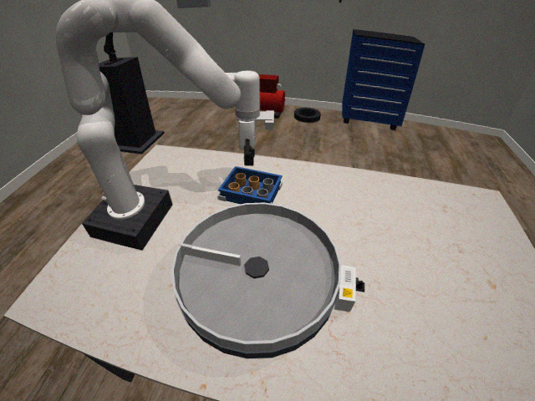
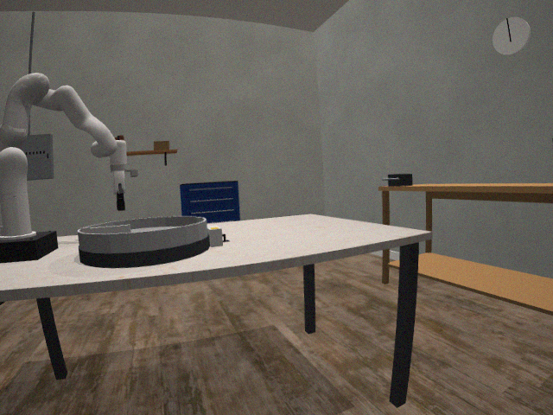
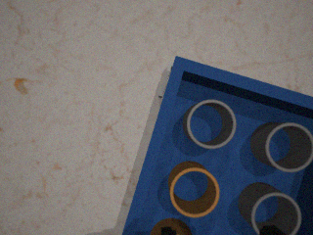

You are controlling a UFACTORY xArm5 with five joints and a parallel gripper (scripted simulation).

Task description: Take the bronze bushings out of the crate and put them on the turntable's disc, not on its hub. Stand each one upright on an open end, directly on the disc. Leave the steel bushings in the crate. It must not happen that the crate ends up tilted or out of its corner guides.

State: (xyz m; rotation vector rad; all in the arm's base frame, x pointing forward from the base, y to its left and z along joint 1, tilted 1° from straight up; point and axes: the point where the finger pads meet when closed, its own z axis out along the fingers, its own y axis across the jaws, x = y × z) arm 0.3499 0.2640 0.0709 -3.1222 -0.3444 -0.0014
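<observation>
My gripper is now 120 mm above the blue crate, 30 mm to the left of it and 10 mm short of it. From my hand the other things lie so: turntable (370 mm to the right, 130 mm ahead, 90 mm below).
</observation>
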